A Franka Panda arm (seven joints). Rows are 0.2 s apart.
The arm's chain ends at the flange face. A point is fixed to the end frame.
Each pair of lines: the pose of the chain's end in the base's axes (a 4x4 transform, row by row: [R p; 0 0 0 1], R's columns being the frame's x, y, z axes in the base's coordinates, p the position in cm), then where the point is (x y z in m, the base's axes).
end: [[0.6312 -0.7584 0.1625 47.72], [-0.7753 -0.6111 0.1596 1.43], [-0.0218 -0.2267 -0.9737 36.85], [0 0 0 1]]
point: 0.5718 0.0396 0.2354
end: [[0.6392 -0.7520 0.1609 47.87], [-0.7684 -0.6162 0.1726 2.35], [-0.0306 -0.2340 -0.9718 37.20], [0 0 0 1]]
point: 0.5730 0.0513 0.2392
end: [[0.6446 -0.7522 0.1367 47.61], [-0.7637 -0.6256 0.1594 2.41], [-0.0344 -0.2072 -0.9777 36.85], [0 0 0 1]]
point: 0.5671 0.0507 0.2332
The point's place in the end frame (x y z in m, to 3 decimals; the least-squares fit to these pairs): 0.043 -0.057 0.149
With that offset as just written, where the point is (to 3 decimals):
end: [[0.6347 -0.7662 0.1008 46.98], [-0.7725 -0.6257 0.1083 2.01], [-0.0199 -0.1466 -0.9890 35.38], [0 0 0 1]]
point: 0.556 0.039 0.214
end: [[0.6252 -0.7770 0.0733 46.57], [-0.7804 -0.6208 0.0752 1.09], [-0.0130 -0.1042 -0.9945 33.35], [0 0 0 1]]
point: 0.548 0.024 0.191
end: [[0.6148 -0.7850 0.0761 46.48], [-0.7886 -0.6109 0.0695 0.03], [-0.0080 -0.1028 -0.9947 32.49], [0 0 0 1]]
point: 0.547 0.012 0.182
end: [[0.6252 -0.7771 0.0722 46.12], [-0.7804 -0.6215 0.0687 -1.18], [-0.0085 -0.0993 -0.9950 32.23], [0 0 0 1]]
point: 0.543 0.000 0.179
